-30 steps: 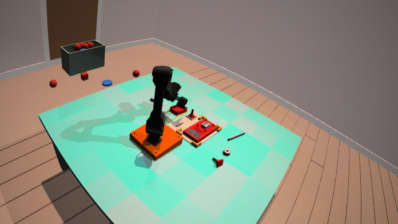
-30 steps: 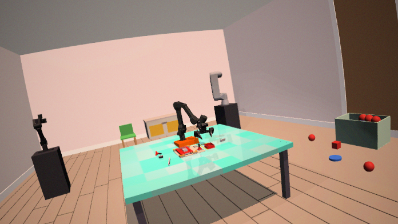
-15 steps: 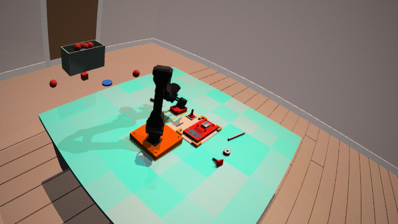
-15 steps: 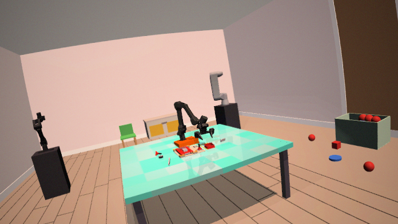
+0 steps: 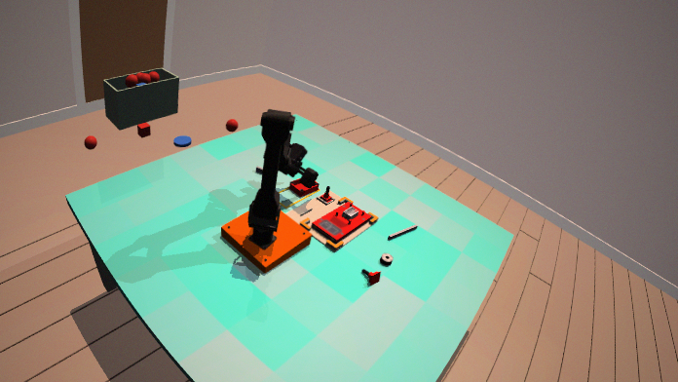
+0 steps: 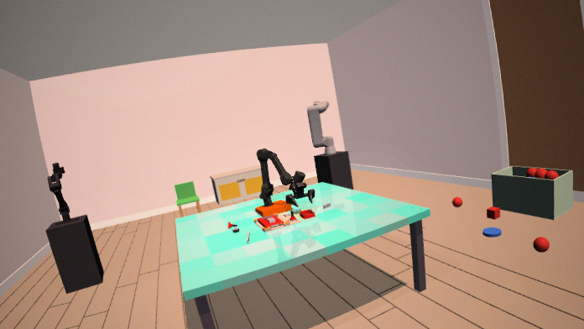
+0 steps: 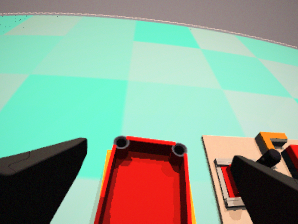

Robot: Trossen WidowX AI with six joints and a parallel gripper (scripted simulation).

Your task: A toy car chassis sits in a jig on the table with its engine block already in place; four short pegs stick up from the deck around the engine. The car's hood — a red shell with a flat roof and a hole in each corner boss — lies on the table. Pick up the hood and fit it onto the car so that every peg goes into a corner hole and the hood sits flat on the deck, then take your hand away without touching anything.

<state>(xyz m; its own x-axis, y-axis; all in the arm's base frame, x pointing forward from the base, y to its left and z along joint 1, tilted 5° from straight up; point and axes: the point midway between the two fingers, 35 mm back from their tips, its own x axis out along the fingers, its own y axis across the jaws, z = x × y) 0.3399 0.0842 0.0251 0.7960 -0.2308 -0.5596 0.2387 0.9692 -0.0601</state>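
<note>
Right now the red hood is 6 cm below my gripper tip. The rest, counted from my gripper tip: dark rod 2 cm ahead, 40 cm to the right, 6 cm below; then wheel 15 cm behind, 41 cm to the right, 6 cm below; then grey engine block 5 cm behind, 21 cm to the right, 5 cm below.
</note>
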